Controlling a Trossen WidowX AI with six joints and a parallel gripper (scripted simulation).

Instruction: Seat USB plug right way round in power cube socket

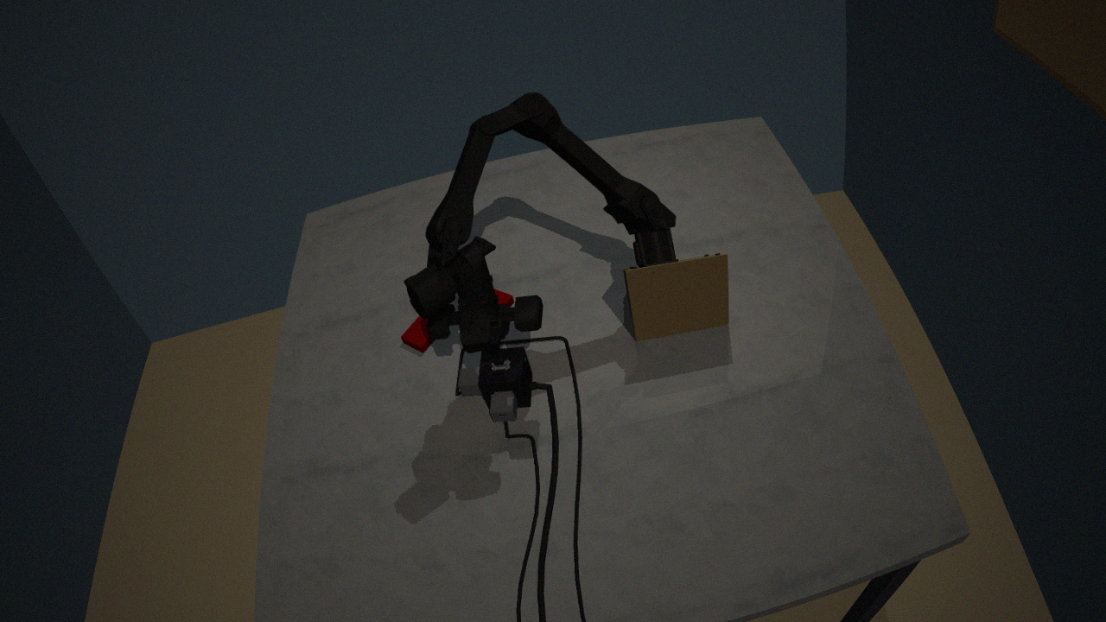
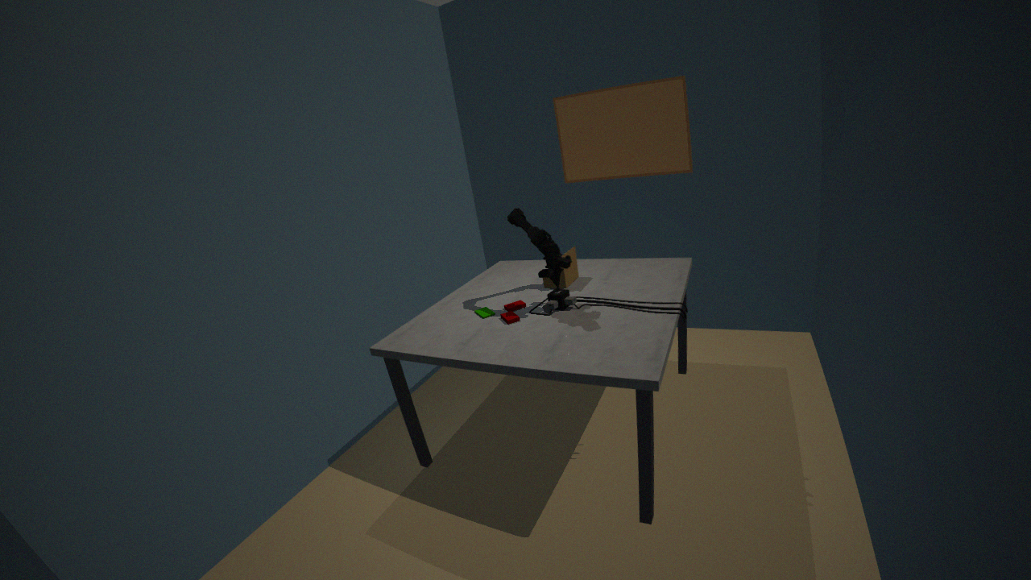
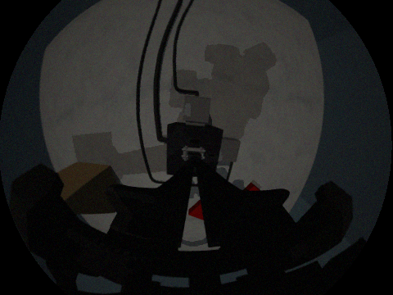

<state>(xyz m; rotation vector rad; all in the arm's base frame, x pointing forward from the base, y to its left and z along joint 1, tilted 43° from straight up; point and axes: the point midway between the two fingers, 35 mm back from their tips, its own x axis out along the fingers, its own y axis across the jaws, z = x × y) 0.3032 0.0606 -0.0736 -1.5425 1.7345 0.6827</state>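
Now: gripper tip 20 mm above the USB plug. Round my gripper tip: green block: 360 mm to the right, 110 mm below, 110 mm ahead; then socket: 40 mm below.
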